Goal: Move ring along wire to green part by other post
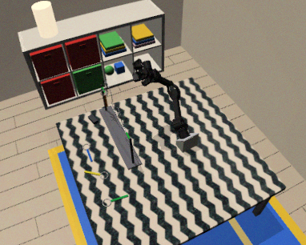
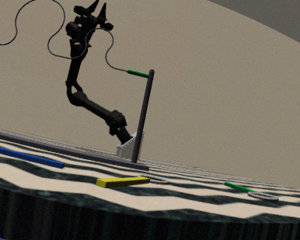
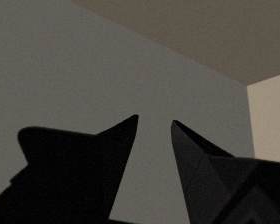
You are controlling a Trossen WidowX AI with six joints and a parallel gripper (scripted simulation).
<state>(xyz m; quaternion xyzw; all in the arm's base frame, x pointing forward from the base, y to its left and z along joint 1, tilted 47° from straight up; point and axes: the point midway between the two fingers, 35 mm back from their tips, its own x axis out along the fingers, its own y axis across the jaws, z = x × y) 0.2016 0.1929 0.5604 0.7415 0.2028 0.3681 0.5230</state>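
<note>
Now: the small black block 27 cm ahead of my gripper tip, 31 cm to the right of it and 61 cm below it.
</note>
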